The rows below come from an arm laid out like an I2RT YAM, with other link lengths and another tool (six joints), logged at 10 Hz.
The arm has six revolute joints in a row. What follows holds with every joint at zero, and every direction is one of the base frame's. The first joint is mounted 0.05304 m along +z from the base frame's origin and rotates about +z. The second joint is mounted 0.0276 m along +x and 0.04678 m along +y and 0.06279 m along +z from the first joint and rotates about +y. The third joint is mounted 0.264 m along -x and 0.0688 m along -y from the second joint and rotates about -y. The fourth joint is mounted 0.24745 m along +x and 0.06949 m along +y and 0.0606 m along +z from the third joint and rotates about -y. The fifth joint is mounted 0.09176 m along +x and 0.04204 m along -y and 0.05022 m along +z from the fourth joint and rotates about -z. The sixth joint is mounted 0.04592 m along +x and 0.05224 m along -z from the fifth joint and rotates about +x. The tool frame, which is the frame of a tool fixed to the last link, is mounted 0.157 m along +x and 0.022 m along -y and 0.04 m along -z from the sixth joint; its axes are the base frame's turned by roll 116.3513, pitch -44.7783 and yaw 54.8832 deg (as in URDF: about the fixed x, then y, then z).
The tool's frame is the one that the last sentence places.
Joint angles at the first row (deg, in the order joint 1, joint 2, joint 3, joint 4, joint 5, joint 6):
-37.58, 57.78, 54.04, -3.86, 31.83, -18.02
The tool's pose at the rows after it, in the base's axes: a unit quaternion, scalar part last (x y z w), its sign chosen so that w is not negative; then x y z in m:
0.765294 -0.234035 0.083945 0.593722 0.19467 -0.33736 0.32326
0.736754 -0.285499 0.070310 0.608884 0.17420 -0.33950 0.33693
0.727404 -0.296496 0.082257 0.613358 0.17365 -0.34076 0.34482
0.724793 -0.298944 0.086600 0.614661 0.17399 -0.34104 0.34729
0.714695 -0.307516 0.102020 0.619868 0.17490 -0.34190 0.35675
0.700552 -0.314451 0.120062 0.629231 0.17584 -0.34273 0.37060
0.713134 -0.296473 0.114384 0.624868 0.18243 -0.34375 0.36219
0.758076 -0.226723 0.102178 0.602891 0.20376 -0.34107 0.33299
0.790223 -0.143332 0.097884 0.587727 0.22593 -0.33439 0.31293
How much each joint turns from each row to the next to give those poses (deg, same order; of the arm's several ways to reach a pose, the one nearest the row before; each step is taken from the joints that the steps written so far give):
0.00, 0.00, 0.00, 0.88, 7.55, 0.98
0.00, 0.00, 0.00, 3.21, 6.38, -0.02
-0.11, 0.00, 0.00, 2.16, 0.33, 0.00
0.00, 0.00, 0.00, 0.68, -0.01, -0.02
0.00, 0.00, 0.00, 2.56, 0.03, -0.22
0.00, 0.00, 0.00, 3.61, -0.15, -1.05
0.00, 0.41, 0.00, -1.73, -1.56, 0.00
0.00, 0.29, 0.00, -7.08, -6.64, -0.04
0.00, 0.02, 0.00, -4.79, -7.74, -3.02

